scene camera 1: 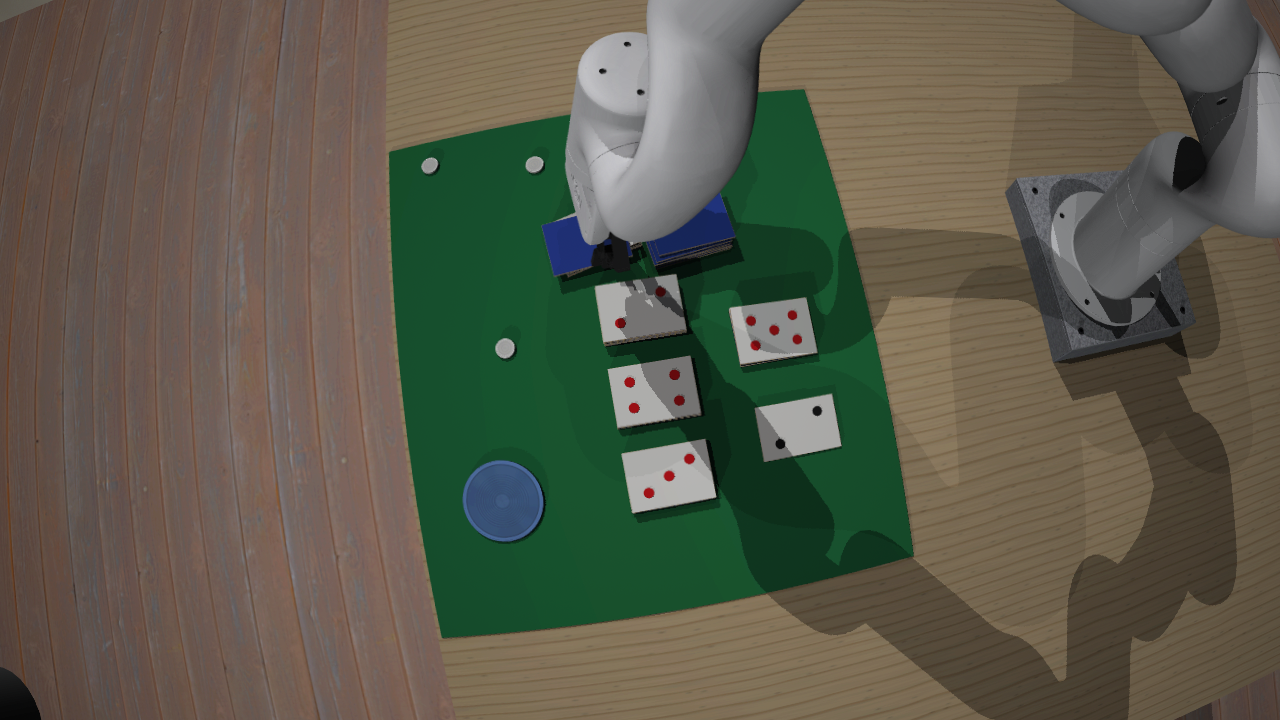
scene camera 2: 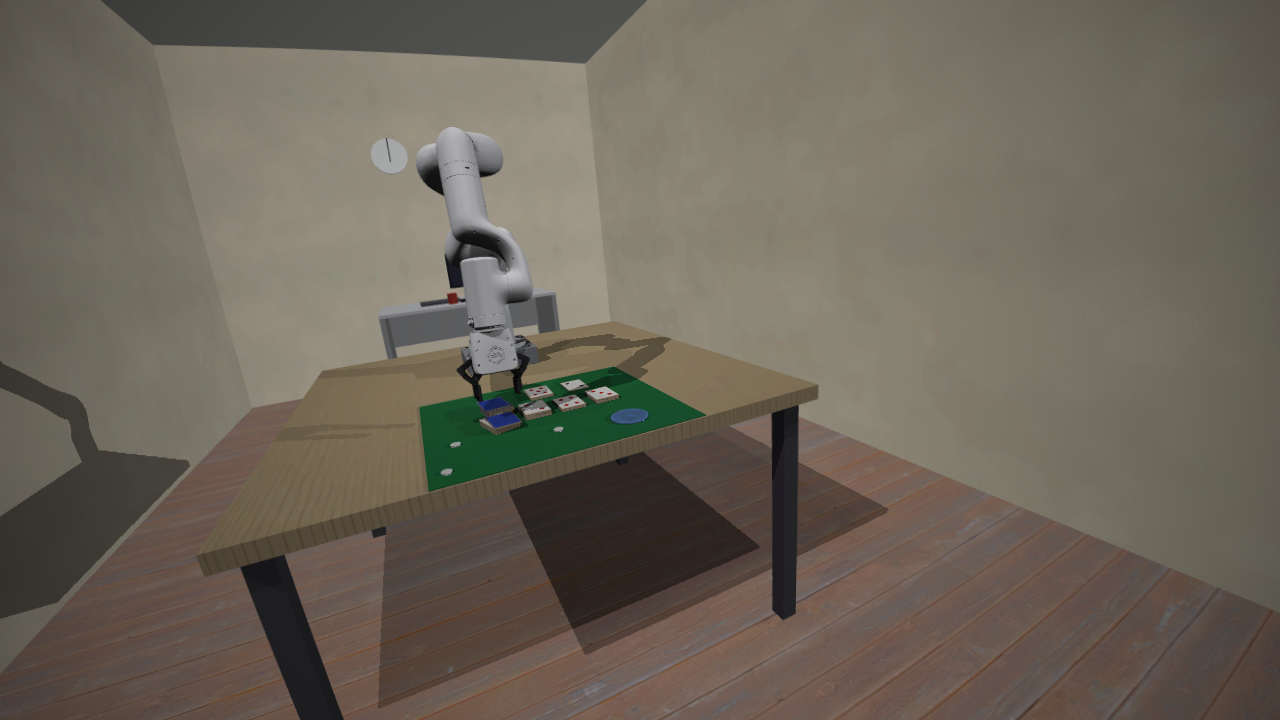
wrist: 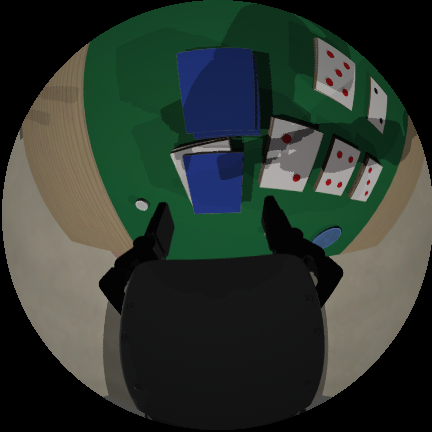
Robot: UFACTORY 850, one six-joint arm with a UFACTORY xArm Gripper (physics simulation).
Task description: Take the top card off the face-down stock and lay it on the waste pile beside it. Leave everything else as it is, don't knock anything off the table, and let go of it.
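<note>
The face-down stock (scene camera 1: 702, 228) (scene camera 2: 494, 405) (wrist: 220, 92) is a thick stack of blue-backed cards with slightly uneven edges. Beside it is the waste pile (wrist: 181, 165), whose white cards show at the left and stock-side edges. A blue-backed card (scene camera 1: 565, 248) (scene camera 2: 503, 420) (wrist: 215, 185) lies on top of the waste pile, a little skewed to the white cards under it. My gripper (scene camera 1: 611, 255) (scene camera 2: 497, 394) (wrist: 216, 210) is wide open and empty, above the piles. In the first scene view the arm hides parts of both piles.
Face-up card piles with two (scene camera 1: 640, 308), four (scene camera 1: 654, 392), three (scene camera 1: 668, 476) and five (scene camera 1: 773, 331) red dots, and a black-dotted card (scene camera 1: 798, 428), lie on the green mat (scene camera 1: 537, 591). White discs (scene camera 1: 504, 348) (wrist: 142, 204) and a blue round disc (scene camera 1: 503, 501) (scene camera 2: 629, 416) are there too.
</note>
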